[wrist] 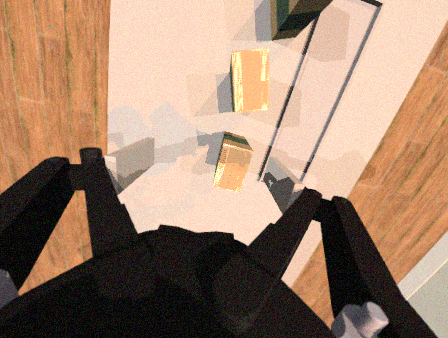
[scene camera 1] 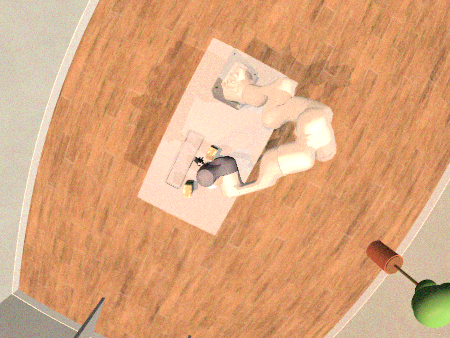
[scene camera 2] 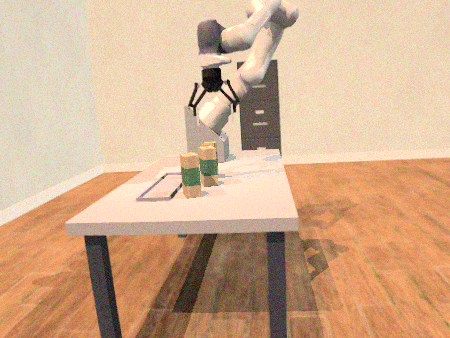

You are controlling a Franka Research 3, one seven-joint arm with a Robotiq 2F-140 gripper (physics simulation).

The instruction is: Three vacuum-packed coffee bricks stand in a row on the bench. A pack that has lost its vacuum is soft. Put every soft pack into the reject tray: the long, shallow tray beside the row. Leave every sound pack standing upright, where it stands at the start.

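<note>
Three upright gold packs with green bands stand in a row on the bench (scene camera 1: 200,215) (scene camera 2: 240,210). The end pack (scene camera 1: 188,188) (scene camera 2: 191,175) nearest scene camera 2 is cut by the top edge in the wrist view. The middle pack (scene camera 2: 209,166) (wrist: 252,80) is hidden under the arm in scene camera 1. The far pack (scene camera 1: 213,152) (scene camera 2: 210,144) (wrist: 234,167) stands turned a little. Which packs are soft cannot be told. The long, shallow tray (scene camera 1: 178,157) (scene camera 2: 152,199) lies beside the row. My gripper (scene camera 2: 215,110) (wrist: 211,159) is open and empty, high above the packs.
The robot's base stands at the bench's far end in scene camera 2. A dark drawer cabinet (scene camera 2: 259,100) stands behind the bench. A potted plant (scene camera 1: 384,256) is on the floor, away from the bench. The arm reaches in from the side opposite the tray.
</note>
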